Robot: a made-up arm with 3 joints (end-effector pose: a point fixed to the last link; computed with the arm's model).
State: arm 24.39 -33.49 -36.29
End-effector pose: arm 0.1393 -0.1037 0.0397 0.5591 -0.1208 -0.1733 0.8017
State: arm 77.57 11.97 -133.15
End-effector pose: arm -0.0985 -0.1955 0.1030 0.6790 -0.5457 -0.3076 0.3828
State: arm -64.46 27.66 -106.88
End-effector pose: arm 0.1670 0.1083 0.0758 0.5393 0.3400 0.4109 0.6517
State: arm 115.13 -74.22 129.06
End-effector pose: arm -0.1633 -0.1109 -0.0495 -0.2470 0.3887 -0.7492 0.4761
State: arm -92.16 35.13 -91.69
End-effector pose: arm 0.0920 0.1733 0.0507 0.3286 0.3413 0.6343 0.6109
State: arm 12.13 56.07 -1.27
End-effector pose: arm 0.1210 -0.2445 -0.0199 -0.4576 0.0486 -0.0938 0.8828
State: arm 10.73 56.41 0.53
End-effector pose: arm 0.1264 -0.2446 -0.0187 -0.4746 0.0446 -0.0822 0.8752
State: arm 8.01 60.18 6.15
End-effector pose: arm 0.1359 -0.2518 -0.0093 -0.5457 0.0382 -0.0585 0.8351
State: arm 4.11 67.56 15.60
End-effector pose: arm 0.1513 -0.2628 0.0132 -0.6632 0.0238 -0.0268 0.7475
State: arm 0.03 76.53 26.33
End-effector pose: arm 0.1696 -0.2680 0.0466 -0.7818 0.0002 -0.0002 0.6235
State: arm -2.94 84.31 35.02
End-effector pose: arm 0.1835 -0.2646 0.0783 -0.8628 -0.0221 0.0130 0.5049
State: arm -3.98 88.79 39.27
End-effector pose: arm 0.1883 -0.2610 0.0960 -0.8985 -0.0312 0.0152 0.4376
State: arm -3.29 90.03 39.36
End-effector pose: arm 0.1851 -0.2627 0.0993 -0.9037 -0.0260 0.0123 0.4273
